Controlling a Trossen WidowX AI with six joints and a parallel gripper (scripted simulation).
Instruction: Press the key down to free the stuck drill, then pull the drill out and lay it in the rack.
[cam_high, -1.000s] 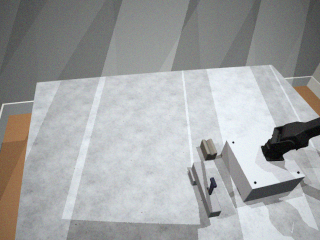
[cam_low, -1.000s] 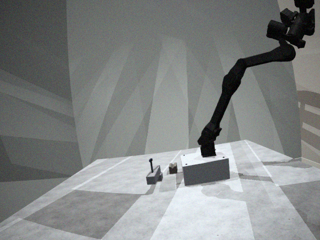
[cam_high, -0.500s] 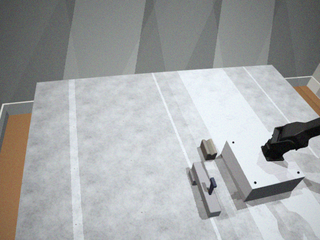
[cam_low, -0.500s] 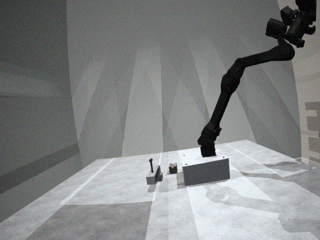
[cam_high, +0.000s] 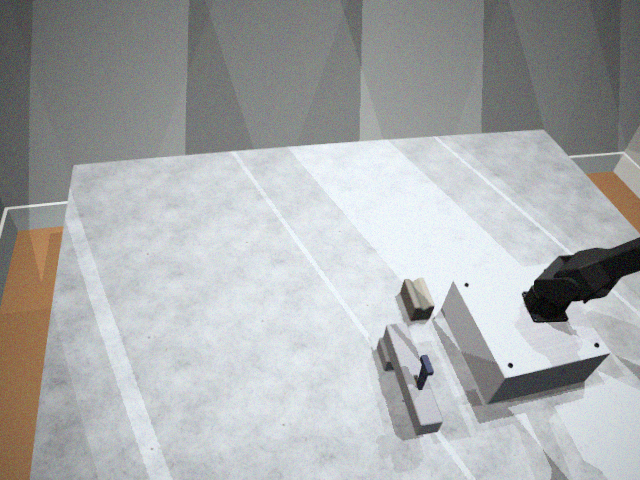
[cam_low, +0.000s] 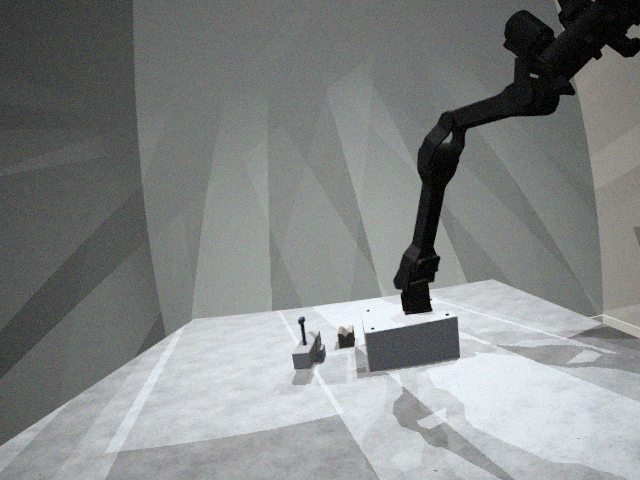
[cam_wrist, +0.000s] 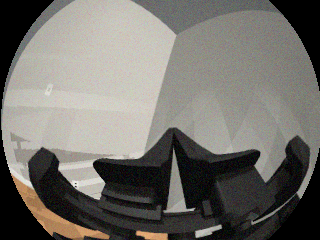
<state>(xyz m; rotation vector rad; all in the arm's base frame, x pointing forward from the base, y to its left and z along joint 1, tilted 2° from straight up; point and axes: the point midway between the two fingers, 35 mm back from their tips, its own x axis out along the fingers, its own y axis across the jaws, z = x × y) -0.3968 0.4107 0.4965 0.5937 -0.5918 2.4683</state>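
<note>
The blue key is 660 mm ahead of my gripper tip, 300 mm to the right of it and 520 mm below it. Round my gripper tip: housing block: 660 mm ahead, 330 mm to the right, 570 mm below; notched rack: 610 mm ahead, 500 mm to the right, 600 mm below; drill: 670 mm ahead, 350 mm to the right, 570 mm below.
</note>
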